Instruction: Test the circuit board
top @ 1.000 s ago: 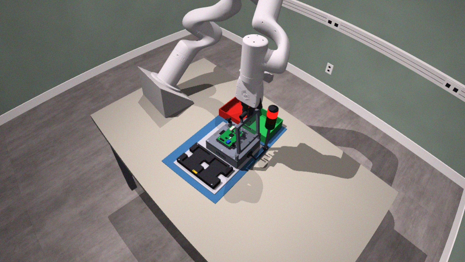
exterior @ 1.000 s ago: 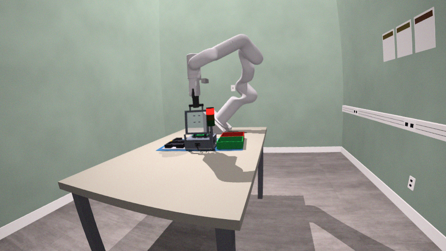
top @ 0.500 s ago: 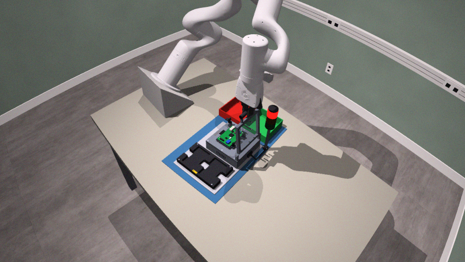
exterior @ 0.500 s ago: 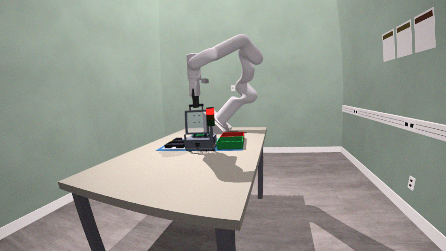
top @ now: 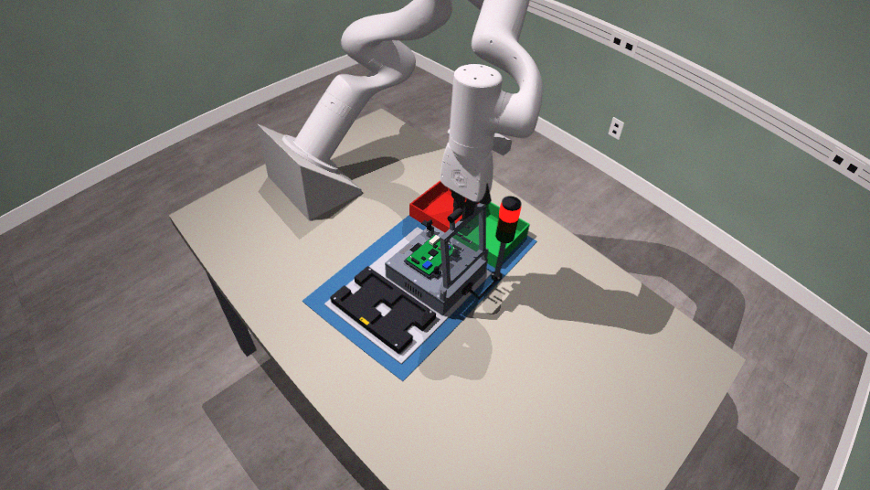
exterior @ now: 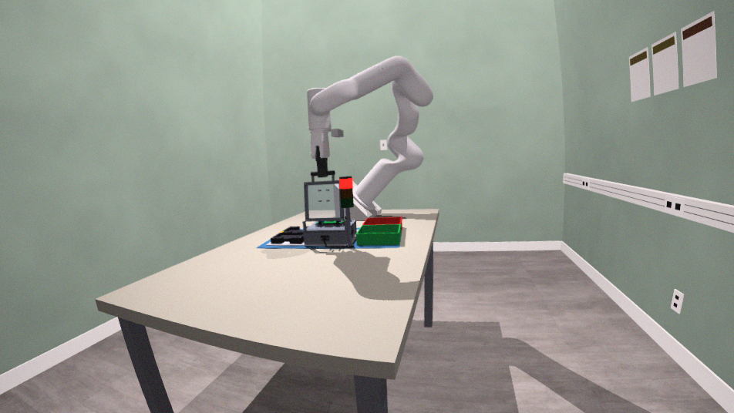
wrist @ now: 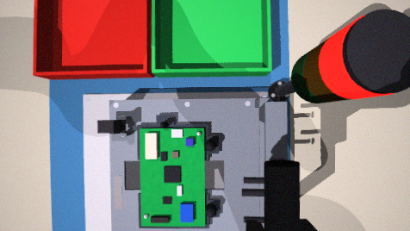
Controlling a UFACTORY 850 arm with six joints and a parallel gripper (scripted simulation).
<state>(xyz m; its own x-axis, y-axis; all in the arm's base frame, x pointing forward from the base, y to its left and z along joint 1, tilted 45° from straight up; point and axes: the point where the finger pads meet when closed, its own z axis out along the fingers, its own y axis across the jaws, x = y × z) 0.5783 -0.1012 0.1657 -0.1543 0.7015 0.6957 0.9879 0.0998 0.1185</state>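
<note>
My gripper is now 70 mm past the green circuit board, 10 mm to the left of it and 200 mm above it. From my hand the other things lie so: black latch part (140 mm behind, 40 mm to the left, 190 mm below); then green bin (60 mm behind, 190 mm to the left, 260 mm below); then lid (10 mm ahead, 90 mm below).
</note>
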